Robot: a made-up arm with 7 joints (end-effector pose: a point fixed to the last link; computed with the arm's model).
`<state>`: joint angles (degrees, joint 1 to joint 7).
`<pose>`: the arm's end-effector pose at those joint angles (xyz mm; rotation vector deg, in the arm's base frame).
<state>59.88 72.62 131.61 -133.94 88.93 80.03 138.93</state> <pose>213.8 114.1 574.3 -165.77 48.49 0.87</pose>
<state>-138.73 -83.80 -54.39 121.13 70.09 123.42 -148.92</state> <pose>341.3 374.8 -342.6 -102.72 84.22 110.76</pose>
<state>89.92 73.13 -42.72 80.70 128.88 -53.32 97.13</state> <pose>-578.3 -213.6 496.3 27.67 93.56 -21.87</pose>
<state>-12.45 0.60 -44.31 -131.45 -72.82 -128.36 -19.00</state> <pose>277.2 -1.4 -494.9 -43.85 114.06 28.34</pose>
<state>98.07 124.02 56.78 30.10 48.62 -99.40 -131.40</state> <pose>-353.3 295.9 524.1 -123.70 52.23 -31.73</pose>
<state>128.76 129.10 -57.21 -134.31 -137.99 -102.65 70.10</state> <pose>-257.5 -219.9 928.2 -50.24 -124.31 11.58</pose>
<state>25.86 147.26 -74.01 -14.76 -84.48 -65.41 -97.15</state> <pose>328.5 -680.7 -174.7 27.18 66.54 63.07</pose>
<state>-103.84 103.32 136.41 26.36 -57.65 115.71 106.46</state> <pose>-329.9 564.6 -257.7 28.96 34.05 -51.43</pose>
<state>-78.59 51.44 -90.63 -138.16 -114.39 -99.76 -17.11</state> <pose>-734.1 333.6 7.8 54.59 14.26 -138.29</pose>
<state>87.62 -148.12 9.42 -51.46 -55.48 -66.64 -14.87</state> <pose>-50.8 86.0 105.0 81.56 -51.49 119.14</pose>
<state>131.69 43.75 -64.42 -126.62 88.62 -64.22 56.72</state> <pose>797.7 -58.5 129.9 -88.42 17.09 88.31</pose>
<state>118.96 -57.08 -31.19 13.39 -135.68 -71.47 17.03</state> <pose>196.5 -714.4 16.8 17.96 -141.88 22.66</pose>
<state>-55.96 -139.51 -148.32 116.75 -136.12 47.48 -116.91</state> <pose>257.9 297.2 -386.3 74.51 55.57 153.12</pose>
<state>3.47 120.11 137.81 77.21 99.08 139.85 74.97</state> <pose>399.3 331.4 361.2 129.75 -42.81 69.14</pose>
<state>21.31 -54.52 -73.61 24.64 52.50 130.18 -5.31</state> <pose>-359.4 333.4 -483.7 34.79 -23.50 -144.91</pose>
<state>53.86 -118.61 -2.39 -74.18 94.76 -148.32 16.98</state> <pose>-333.4 -491.6 -971.3 36.68 -114.52 -125.89</pose>
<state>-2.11 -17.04 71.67 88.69 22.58 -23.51 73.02</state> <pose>540.8 492.7 474.7 -124.80 -32.04 14.90</pose>
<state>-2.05 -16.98 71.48 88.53 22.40 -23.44 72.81</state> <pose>539.4 491.4 475.3 -124.66 -31.95 14.50</pose>
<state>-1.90 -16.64 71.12 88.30 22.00 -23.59 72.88</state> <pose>536.8 488.9 479.0 -124.45 -32.06 14.09</pose>
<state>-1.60 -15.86 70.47 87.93 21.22 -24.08 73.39</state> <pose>531.8 484.4 487.4 -124.10 -32.44 13.62</pose>
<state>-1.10 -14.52 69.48 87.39 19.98 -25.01 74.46</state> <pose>523.8 476.9 502.0 -123.60 -33.15 13.04</pose>
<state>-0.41 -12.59 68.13 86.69 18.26 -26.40 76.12</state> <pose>512.6 466.1 522.9 -122.97 -34.17 12.36</pose>
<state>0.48 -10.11 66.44 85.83 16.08 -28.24 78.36</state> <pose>498.1 451.5 549.7 -122.26 -35.41 11.53</pose>
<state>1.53 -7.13 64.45 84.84 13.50 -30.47 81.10</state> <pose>480.5 432.7 581.6 -121.50 -36.76 10.56</pose>
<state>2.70 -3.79 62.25 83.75 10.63 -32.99 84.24</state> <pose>460.3 410.1 616.8 -120.76 -38.09 9.47</pose>
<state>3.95 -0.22 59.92 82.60 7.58 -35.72 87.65</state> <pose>438.0 384.1 653.6 -120.09 -39.28 8.31</pose>
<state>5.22 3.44 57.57 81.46 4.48 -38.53 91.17</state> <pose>414.9 355.7 690.3 -119.52 -40.23 7.14</pose>
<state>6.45 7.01 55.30 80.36 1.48 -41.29 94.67</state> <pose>391.7 326.3 725.1 -119.05 -40.95 6.09</pose>
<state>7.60 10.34 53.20 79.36 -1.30 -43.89 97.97</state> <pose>369.9 297.7 756.5 -118.68 -41.41 5.19</pose>
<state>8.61 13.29 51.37 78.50 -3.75 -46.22 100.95</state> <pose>350.4 271.5 783.5 -118.42 -41.67 4.53</pose>
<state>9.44 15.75 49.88 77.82 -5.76 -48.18 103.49</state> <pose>334.3 249.2 805.5 -118.24 -41.80 4.11</pose>
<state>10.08 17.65 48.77 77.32 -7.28 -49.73 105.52</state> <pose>322.0 231.9 822.1 -118.16 -41.86 3.91</pose>
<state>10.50 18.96 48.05 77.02 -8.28 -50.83 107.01</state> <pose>314.0 220.4 833.6 -118.16 -41.93 3.95</pose>
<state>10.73 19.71 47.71 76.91 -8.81 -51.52 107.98</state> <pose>310.0 214.7 840.4 -118.26 -41.99 4.15</pose>
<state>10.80 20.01 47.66 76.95 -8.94 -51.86 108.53</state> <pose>309.4 213.5 843.6 -118.42 -42.11 4.50</pose>
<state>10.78 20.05 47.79 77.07 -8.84 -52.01 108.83</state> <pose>310.5 215.1 844.5 -118.62 -42.23 4.90</pose>
